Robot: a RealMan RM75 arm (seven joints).
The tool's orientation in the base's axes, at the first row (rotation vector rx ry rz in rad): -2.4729 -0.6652 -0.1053
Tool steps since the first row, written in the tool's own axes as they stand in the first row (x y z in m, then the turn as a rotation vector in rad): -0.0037 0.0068 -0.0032 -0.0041 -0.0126 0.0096; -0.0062 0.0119 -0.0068 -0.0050 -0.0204 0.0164; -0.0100 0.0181 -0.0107 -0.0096 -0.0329 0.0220; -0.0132 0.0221 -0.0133 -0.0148 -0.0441 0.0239; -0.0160 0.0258 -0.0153 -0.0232 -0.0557 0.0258; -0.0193 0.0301 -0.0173 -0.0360 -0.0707 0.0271; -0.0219 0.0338 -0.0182 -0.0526 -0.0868 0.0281; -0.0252 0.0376 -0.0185 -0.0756 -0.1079 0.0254; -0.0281 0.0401 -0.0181 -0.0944 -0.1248 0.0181; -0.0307 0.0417 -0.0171 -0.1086 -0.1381 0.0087; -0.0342 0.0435 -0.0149 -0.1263 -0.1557 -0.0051; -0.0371 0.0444 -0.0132 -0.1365 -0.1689 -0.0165; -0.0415 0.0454 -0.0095 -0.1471 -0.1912 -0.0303
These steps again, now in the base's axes. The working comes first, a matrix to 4 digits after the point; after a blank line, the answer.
The tool's axes in the first row as the columns of a matrix, in the base's axes (used below as rounded here):
0.8731 0.4825 -0.0691
0.4376 -0.7135 0.5472
0.2148 -0.5081 -0.8341

0.0003 -0.0082 -0.0016 -0.0103 0.0124 -0.0025; 0.0008 -0.0149 -0.0017 -0.0153 0.0213 -0.0044; 0.0007 -0.0231 -0.0024 -0.0258 0.0313 -0.0037; 0.0001 -0.0288 -0.0030 -0.0359 0.0381 -0.0007; -0.0005 -0.0338 -0.0038 -0.0489 0.0437 0.0018; -0.0011 -0.0394 -0.0050 -0.0674 0.0495 0.0056; -0.0016 -0.0437 -0.0067 -0.0897 0.0543 0.0094; -0.0026 -0.0480 -0.0091 -0.1198 0.0578 0.0174; -0.0039 -0.0508 -0.0113 -0.1439 0.0576 0.0280; -0.0055 -0.0525 -0.0135 -0.1621 0.0558 0.0396; -0.0078 -0.0542 -0.0170 -0.1850 0.0530 0.0562; -0.0101 -0.0551 -0.0195 -0.1995 0.0517 0.0703; -0.0137 -0.0558 -0.0241 -0.2186 0.0555 0.0908
